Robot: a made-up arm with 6 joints.
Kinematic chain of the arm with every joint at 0, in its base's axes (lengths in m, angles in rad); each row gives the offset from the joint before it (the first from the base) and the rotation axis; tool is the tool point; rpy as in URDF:
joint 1: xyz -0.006 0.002 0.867 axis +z
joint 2: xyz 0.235 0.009 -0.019 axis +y
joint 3: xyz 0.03 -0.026 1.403 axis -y
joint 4: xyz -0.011 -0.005 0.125 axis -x
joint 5: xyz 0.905 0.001 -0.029 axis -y
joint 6: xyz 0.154 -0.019 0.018 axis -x
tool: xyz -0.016 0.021 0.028 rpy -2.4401 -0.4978 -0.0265
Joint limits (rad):
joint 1: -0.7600..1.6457
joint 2: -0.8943..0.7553
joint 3: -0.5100..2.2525
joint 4: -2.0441..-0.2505
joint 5: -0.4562..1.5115
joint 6: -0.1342..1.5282
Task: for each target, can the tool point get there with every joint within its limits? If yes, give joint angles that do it. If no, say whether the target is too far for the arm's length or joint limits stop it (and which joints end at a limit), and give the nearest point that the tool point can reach.
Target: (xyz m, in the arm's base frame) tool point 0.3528 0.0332 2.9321
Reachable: yes | joints 0.4296 -0.3762 0.4025 -1.5793 0.7915 0.1545
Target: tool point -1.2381 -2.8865 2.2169
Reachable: no: too far | nearest point -0.7393 -1.7170 1.9587 | short by 1.297 m
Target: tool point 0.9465 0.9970 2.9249
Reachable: yes | joints 0.8827 0.3990 1.1717 -1.1939 0.8933 0.7110
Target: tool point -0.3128 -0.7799 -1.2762
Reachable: no: joint limits stop it (at a limit: joint 1, joint 2, joint 3, joint 4, joint 5, joint 6) | nearest point 1.1338 -1.0659 0.8907 | short by 2.621 m
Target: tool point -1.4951 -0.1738 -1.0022
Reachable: no: joint limits stop it (at a limit: joint 2, joint 3, joint 4) | nearest point -1.7153 -0.1998 1.5071 | short by 2.519 m
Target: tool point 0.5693 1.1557 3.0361
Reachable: yes | joints 1.1029 0.5399 1.6919 -1.3852 -0.2974 0.1255
